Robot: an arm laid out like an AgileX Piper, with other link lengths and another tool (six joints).
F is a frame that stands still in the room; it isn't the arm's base.
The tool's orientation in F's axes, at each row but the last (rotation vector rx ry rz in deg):
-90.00 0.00 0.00
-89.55 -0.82 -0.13
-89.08 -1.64 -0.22
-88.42 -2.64 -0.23
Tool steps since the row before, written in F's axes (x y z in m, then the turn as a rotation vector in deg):
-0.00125 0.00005 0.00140 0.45 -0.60 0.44
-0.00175 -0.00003 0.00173 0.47 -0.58 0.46
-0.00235 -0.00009 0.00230 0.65 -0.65 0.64
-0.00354 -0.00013 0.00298 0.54 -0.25 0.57
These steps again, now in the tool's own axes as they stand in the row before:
-0.00125 -0.00140 0.00005 0.45 -0.44 -0.60
-0.00173 -0.00175 0.00000 0.47 -0.46 -0.58
-0.00230 -0.00235 -0.00002 0.65 -0.64 -0.65
-0.00344 -0.00309 0.00005 0.55 -0.56 -0.25

